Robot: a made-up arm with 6 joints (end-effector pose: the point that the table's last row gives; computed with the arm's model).
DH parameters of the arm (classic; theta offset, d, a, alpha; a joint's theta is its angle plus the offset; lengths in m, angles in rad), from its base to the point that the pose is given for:
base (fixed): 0 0.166 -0.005 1.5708
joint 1: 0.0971 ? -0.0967 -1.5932
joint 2: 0 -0.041 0.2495 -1.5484
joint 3: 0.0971 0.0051 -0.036 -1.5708
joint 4: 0 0.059 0.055 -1.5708
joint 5: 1.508 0 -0.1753 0
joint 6: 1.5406 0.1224 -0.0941 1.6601
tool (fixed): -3.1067 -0.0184 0 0
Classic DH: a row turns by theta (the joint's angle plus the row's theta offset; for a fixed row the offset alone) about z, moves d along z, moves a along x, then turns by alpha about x.
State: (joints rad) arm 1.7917 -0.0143 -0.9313 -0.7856 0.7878 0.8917
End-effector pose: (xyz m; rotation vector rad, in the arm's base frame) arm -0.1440 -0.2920 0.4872 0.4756 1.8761 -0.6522
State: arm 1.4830 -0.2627 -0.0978 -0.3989 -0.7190 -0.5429
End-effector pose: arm 0.3136 -0.5188 0.2328 -0.2289 -0.2280 0.0369
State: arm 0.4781 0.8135 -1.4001 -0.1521 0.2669 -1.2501
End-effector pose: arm 0.3344 0.0219 0.3389 -0.3870 -0.8260 0.8382
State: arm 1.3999 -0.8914 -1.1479 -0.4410 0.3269 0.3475
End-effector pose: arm -0.0257 -0.7483 0.3700 -0.6388 -2.7242 -1.0548
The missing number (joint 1, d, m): 0.3352
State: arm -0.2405 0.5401 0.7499 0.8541 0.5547 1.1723
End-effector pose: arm 0.1001 -0.4268 0.0513 -0.6776 -0.7828 0.2423
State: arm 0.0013 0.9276 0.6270 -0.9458 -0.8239 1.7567
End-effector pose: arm 0.1022 -0.2024 0.0052 0.5680 0.0877 1.6145
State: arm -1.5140 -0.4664 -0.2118 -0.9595 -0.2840 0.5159
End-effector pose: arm -0.2131 -0.5056 -0.1296 0.2474 1.1281 0.5123
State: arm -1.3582 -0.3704 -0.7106 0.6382 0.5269 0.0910
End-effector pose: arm -0.0834 -0.6983 -0.0761 -0.7743 0.0793 -0.6357
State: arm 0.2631 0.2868 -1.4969 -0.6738 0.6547 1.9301
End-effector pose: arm 0.2579 -0.2579 0.3111 -0.6239 1.8731 -0.5656
